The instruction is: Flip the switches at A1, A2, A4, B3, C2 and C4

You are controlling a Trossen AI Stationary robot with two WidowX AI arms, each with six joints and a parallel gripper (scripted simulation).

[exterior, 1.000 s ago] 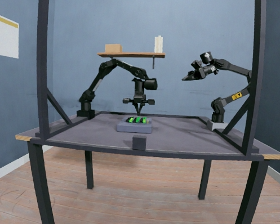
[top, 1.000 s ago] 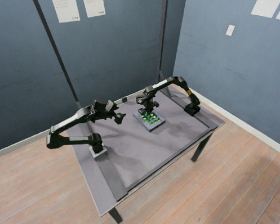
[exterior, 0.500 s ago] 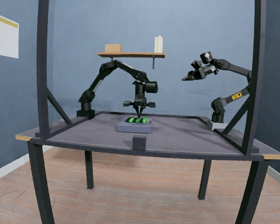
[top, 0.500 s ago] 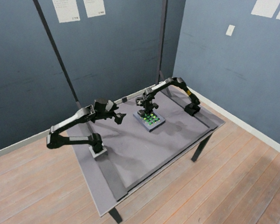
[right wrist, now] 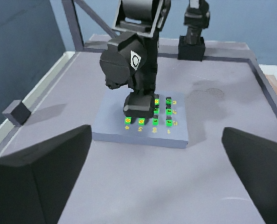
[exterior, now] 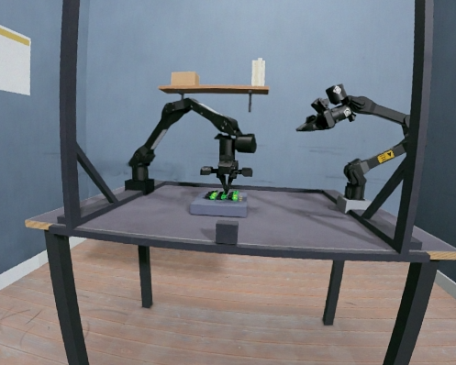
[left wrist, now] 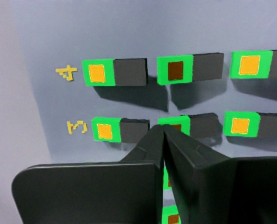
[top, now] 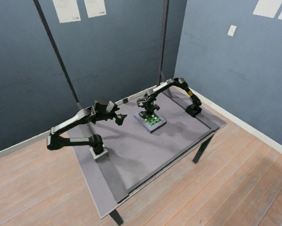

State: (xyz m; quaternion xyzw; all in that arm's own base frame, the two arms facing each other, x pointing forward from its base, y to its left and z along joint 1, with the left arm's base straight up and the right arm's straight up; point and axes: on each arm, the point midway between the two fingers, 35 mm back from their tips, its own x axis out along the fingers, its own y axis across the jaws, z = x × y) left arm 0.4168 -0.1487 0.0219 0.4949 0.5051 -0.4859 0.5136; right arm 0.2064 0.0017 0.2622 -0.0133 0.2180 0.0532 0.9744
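Note:
Now: the switch B3 2 cm to the left of my left hand and 4 cm below it. Round my left hand: switch A3: 2 cm to the right, 4 cm below; switch B4: 4 cm behind, 1 cm to the left, 4 cm below; switch B2: 3 cm ahead, 2 cm to the left, 4 cm below.

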